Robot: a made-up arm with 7 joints.
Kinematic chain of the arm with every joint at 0, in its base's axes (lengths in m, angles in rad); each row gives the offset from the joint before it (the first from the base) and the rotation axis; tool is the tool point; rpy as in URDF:
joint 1: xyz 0 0 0.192 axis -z
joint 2: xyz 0 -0.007 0.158 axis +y
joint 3: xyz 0 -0.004 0.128 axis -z
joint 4: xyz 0 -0.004 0.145 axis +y
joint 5: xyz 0 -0.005 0.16 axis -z
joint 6: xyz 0 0 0.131 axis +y
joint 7: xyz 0 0 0.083 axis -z
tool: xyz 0 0 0 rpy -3.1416 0 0
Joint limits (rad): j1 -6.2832..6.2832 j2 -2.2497..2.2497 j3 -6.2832..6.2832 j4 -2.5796..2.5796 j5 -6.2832..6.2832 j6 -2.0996..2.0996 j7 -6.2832..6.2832
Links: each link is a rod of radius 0.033 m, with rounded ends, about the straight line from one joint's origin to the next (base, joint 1, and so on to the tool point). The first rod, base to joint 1, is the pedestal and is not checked.
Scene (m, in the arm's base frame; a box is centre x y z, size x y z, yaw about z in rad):
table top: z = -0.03
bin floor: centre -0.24 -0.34 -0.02 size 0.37 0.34 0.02 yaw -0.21
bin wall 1: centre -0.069 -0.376 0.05 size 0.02 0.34 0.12 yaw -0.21
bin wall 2: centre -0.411 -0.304 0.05 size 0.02 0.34 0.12 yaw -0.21
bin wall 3: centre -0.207 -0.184 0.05 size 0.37 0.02 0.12 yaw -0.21
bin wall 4: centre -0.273 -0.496 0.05 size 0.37 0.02 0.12 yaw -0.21
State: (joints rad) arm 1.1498 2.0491 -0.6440 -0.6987 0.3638 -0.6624 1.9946
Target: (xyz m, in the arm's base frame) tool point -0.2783 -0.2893 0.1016
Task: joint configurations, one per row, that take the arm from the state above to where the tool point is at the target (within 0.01 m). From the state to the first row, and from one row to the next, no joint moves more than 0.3 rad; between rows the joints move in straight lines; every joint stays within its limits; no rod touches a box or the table.
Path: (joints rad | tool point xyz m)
1: 1.3418 1.8720 -0.5717 -0.4012 0.2575 -0.7043 2.0786 | 0.0312 -0.6088 0.3302
2: 1.5338 1.6950 -0.4994 -0.1036 0.1512 -0.7462 2.1626 | -0.0324 -0.6241 0.3532
3: 1.7257 1.5179 -0.4271 0.1939 0.0449 -0.7880 2.2466 | -0.1094 -0.6176 0.3717
4: 1.9177 1.3408 -0.3548 0.4915 -0.0614 -0.8299 2.3306 | -0.1952 -0.5847 0.3839
5: 1.9563 1.3228 -0.1970 0.7713 0.0468 -0.7492 2.2466 | -0.2033 -0.5617 0.2928
6: 1.9948 1.3047 -0.0392 1.0512 0.1550 -0.6686 2.1626 | -0.2276 -0.5020 0.2062
7: 2.0334 1.2866 0.1186 1.3311 0.2633 -0.5879 2.0786 | -0.2574 -0.4081 0.1390
8: 2.0719 1.2685 0.2763 1.6110 0.3715 -0.5072 1.9946 | -0.2783 -0.2893 0.1016

